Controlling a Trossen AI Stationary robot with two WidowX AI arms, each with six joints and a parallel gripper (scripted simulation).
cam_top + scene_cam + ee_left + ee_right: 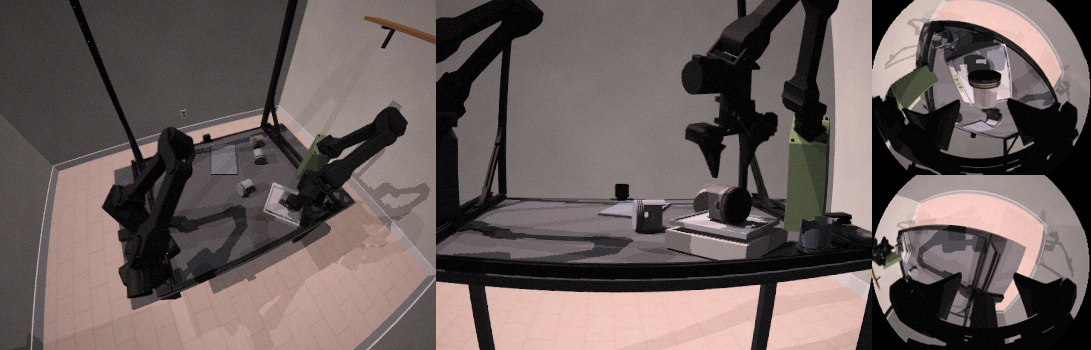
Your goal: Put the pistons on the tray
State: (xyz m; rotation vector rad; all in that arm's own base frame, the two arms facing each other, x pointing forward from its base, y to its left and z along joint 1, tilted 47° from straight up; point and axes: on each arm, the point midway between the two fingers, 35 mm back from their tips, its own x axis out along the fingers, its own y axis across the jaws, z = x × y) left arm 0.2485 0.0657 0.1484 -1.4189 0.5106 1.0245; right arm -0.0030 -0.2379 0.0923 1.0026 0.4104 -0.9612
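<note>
The white scale pan lies 2 cm behind my left hand and 14 cm below it. The rest, counted from my left hand: flat grey steel tray 43 cm behind, 17 cm to the right, 18 cm below; then piston 47 cm behind, 7 cm to the left, 15 cm below.
</note>
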